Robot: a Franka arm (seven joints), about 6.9 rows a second.
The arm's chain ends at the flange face. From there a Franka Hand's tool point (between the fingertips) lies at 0.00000 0.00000 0.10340 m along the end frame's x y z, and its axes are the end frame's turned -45 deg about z.
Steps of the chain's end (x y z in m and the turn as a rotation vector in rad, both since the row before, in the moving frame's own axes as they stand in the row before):
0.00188, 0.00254, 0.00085, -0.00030, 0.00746, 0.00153
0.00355, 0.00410, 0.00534, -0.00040, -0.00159, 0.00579
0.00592, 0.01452, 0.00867, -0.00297, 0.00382, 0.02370
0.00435, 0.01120, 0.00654, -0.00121, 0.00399, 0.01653
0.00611, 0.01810, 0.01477, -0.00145, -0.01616, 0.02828
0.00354, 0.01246, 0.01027, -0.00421, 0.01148, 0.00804
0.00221, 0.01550, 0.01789, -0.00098, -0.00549, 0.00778
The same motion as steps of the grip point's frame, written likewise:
0.00006, 0.00369, 0.00085, -0.00549, 0.00506, 0.00153
-0.00053, 0.00532, 0.00534, 0.00084, -0.00141, 0.00579
-0.00602, 0.01495, 0.00867, -0.00480, 0.00060, 0.02370
-0.00464, 0.01138, 0.00654, -0.00368, 0.00197, 0.01653
-0.00975, 0.01603, 0.01476, 0.01040, -0.01245, 0.02828
-0.00578, 0.01246, 0.01026, -0.01109, 0.00514, 0.00804
-0.00987, 0.01219, 0.01789, 0.00319, -0.00457, 0.00778

